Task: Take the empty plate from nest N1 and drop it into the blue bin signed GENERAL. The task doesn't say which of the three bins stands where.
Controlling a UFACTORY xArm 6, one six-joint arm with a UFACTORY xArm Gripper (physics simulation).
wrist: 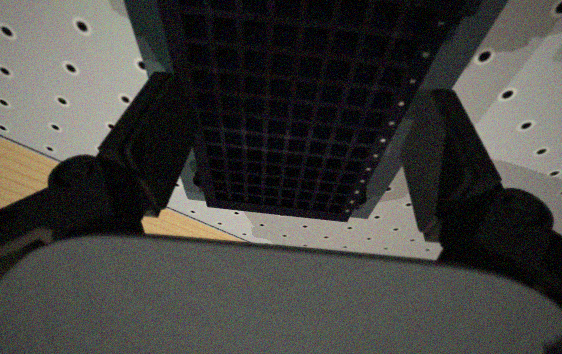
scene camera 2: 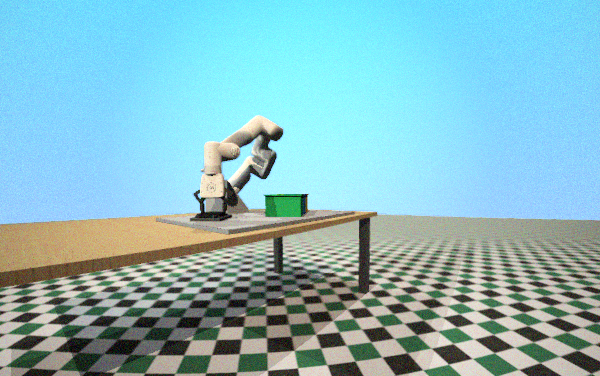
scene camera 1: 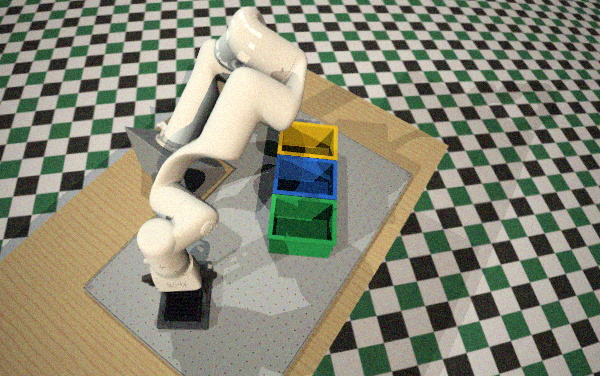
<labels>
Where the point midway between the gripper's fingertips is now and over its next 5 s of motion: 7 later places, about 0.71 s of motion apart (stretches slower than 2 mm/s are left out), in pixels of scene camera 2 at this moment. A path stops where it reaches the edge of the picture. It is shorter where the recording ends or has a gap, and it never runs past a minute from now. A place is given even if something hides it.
The gripper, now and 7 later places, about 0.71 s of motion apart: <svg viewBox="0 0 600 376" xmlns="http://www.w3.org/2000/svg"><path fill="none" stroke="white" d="M213 212L213 211L213 211L214 211L213 212L213 209L227 210L226 213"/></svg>
</labels>
